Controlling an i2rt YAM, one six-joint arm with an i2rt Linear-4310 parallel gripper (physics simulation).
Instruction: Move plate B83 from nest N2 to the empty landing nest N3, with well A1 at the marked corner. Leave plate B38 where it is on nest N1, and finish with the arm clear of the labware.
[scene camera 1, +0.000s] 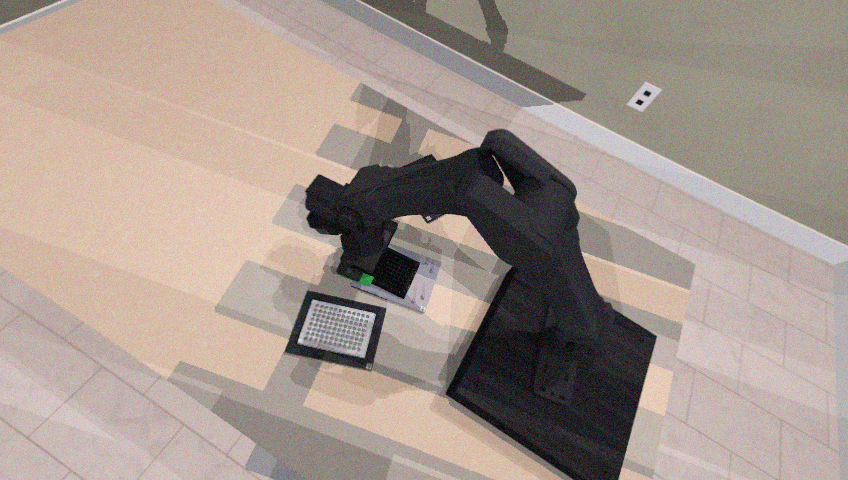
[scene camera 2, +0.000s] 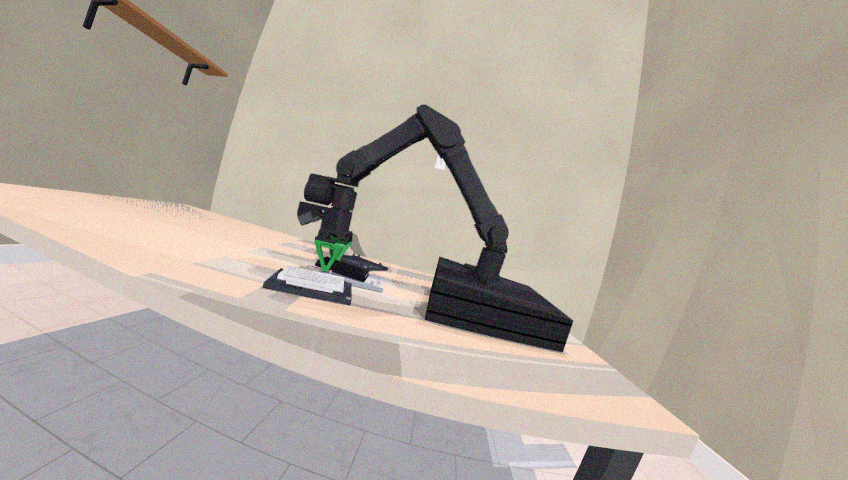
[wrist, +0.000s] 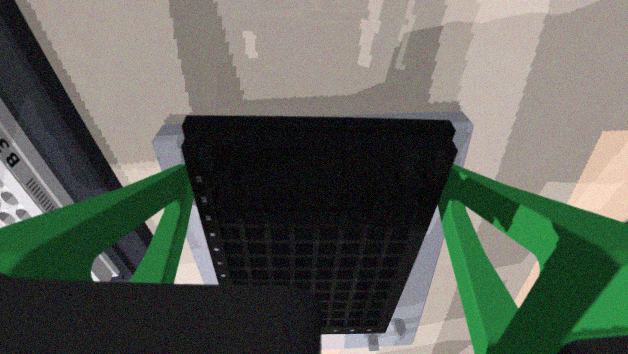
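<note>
The black well plate B83 (scene camera 1: 395, 272) (scene camera 2: 350, 269) (wrist: 316, 198) lies flat on a light grey nest (scene camera 1: 425, 285) (wrist: 168, 147). My gripper (scene camera 1: 374, 265) (scene camera 2: 330, 255) (wrist: 314, 177) is low over the plate's near end and open. Its green fingers stand on either side of the plate's long edges, with a slight gap at each side. The white well plate B38 (scene camera 1: 337, 328) (scene camera 2: 310, 277) (wrist: 12, 193) sits on a black nest (scene camera 1: 294, 341) (scene camera 2: 295, 288) (wrist: 56, 132) right beside it. Part of its label shows in the wrist view.
The arm's black base block (scene camera 1: 552, 382) (scene camera 2: 498, 301) stands on the table to the right of the nests. The arm arches over the grey nest. A wall shelf (scene camera 2: 158, 35) hangs far off at the upper left.
</note>
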